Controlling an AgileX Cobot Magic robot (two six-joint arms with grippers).
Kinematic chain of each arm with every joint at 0, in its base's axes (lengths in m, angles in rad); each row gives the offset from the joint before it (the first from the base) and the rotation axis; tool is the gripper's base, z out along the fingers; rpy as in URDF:
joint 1: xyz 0 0 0.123 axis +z
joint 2: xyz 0 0 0 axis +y
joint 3: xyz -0.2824 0 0.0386 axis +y
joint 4: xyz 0.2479 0 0.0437 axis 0.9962 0 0.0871
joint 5: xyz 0 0 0 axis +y
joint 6: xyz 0.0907 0 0.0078 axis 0.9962 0 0.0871
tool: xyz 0 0 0 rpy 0 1.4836 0
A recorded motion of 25 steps. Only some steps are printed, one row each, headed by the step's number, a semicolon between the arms.
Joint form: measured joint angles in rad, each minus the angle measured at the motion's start. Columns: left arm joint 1, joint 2, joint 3, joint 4, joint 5, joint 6; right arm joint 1, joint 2, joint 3, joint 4, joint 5, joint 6.
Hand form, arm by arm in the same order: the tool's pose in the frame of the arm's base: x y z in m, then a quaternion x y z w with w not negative. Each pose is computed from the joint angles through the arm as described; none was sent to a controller.
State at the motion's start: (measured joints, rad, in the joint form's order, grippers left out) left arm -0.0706 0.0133 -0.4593 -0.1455 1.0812 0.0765; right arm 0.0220 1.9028 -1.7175 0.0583 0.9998 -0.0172
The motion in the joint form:
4: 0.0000 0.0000 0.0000 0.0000 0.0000 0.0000; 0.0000 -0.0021 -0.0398 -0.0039 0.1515 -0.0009
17: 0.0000 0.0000 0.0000 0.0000 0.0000 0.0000; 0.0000 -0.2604 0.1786 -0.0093 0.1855 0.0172
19: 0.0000 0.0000 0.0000 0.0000 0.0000 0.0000; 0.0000 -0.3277 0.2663 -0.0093 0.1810 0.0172
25: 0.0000 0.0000 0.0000 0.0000 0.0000 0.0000; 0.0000 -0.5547 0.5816 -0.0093 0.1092 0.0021
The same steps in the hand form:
4: -0.0007 -0.0116 0.2649 0.06549 0.86729 -0.07123 0.48831; 0.4116 0.0136 0.3005 -0.01331 0.98311 0.02678 0.18053
17: -0.0007 -0.0116 0.2649 0.06549 0.86729 -0.07123 0.48831; 0.3424 0.0117 0.3349 -0.00592 0.98271 0.02602 0.18322
19: -0.0007 -0.0116 0.2649 0.06549 0.86729 -0.07123 0.48831; 0.3224 0.0112 0.3326 -0.00564 0.98414 0.02587 0.17540
25: -0.0007 -0.0116 0.2649 0.06549 0.86729 -0.07123 0.48831; 0.2566 0.0096 0.3116 -0.01120 0.98552 0.02403 0.16747

